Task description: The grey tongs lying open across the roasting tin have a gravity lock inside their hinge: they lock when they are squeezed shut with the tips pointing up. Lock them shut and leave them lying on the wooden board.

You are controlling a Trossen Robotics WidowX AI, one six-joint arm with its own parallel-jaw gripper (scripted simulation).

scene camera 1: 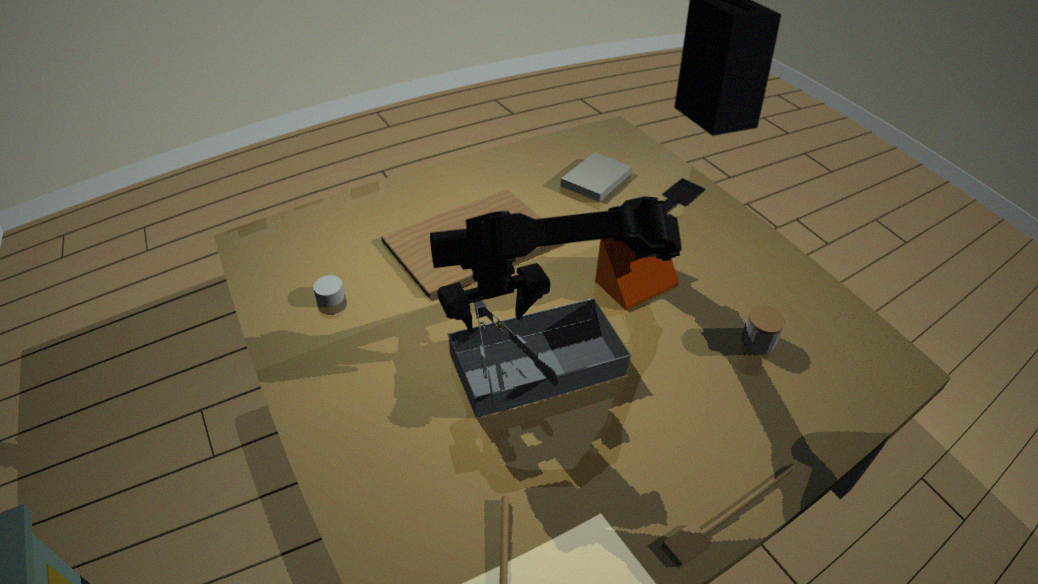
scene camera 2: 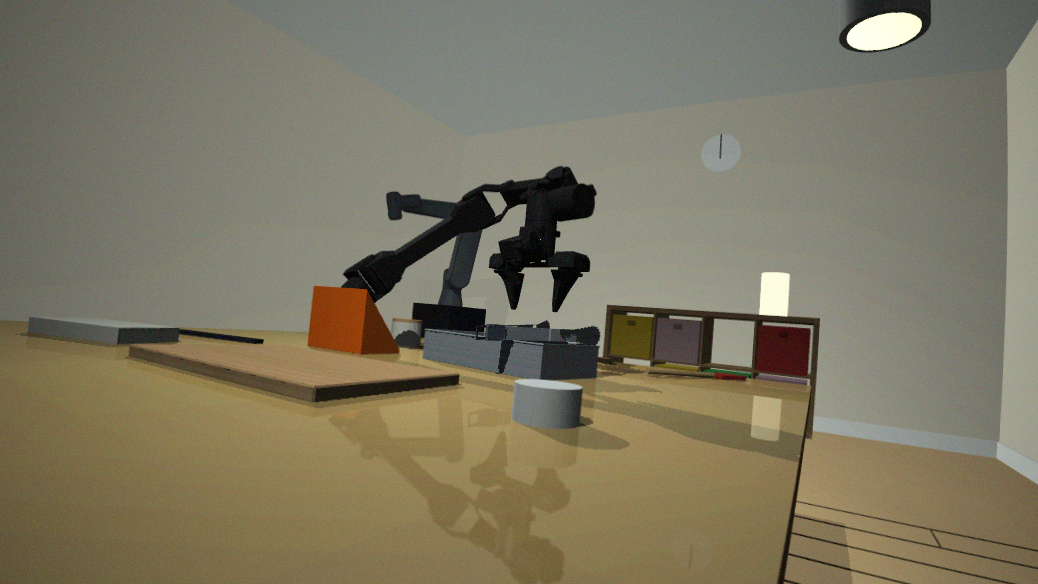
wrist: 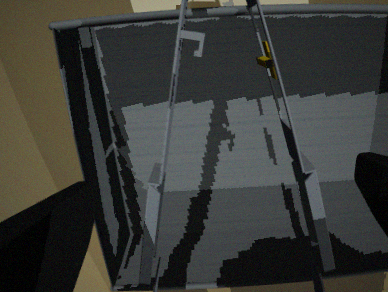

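Open and holding nothing, the gripper can be seen in scene camera 1 as well as in the wrist view. The scene also has a roasting tin, a flat block and a tan-topped cylinder.
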